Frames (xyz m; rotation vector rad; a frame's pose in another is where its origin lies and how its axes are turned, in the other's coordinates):
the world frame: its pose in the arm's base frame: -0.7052 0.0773 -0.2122 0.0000 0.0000 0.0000
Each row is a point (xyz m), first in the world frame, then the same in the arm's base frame.
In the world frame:
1: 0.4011 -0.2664 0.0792
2: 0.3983 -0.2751 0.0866
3: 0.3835 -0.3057 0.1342
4: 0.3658 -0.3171 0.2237
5: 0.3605 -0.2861 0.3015
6: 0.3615 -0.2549 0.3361
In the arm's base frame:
1: -0.3041 -0.1891 -0.1330
2: -0.3069 -0.1978 -0.1256
3: -0.3217 -0.2284 -0.0780
4: -0.3394 -0.2398 0.0115
5: -0.3447 -0.2088 0.0893
6: -0.3437 -0.1776 0.1239

